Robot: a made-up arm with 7 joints.
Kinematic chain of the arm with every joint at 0, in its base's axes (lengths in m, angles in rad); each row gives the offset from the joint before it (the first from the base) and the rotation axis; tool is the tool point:
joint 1: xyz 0 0 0.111 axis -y
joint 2: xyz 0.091 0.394 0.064 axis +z
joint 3: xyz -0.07 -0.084 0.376 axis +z
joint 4: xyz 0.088 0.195 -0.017 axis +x
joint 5: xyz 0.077 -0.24 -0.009 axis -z
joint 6: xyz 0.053 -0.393 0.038 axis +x
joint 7: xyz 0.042 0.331 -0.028 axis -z
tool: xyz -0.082 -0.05 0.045
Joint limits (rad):
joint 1: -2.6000..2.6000
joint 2: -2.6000..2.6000
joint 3: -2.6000..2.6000
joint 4: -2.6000..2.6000
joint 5: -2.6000..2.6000
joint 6: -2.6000..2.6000
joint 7: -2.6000..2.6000
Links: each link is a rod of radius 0.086 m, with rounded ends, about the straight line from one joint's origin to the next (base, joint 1, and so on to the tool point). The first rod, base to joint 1, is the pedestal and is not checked.
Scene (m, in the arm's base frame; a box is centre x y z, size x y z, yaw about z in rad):
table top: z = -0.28
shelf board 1: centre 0.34 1 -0.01 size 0.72 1.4 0.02 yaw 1.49
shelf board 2: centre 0.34 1 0.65 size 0.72 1.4 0.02 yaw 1.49
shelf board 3: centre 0.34 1 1.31 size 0.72 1.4 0.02 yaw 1.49
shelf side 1: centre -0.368 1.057 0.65 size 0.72 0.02 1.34 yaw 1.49
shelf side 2: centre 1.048 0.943 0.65 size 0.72 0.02 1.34 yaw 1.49
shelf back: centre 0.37 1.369 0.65 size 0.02 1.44 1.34 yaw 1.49
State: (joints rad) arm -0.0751 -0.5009 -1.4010 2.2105 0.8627 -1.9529 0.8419
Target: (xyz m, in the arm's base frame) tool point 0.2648 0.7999 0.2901
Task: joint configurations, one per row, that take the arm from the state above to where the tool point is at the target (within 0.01 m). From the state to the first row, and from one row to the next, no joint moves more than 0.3 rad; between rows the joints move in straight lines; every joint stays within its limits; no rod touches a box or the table.
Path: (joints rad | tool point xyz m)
1: 0.0843 -0.3641 -1.2597 2.0004 1.0064 -1.9108 0.7510 | 0.6823 0.5556 0.2608
2: 0.2438 -0.2272 -1.1184 1.7904 1.1502 -1.8687 0.6601 | 0.4829 0.7224 0.2981
3: 0.4032 -0.0904 -0.9771 1.5803 1.2939 -1.8266 0.5692 | 0.2648 0.7999 0.2901

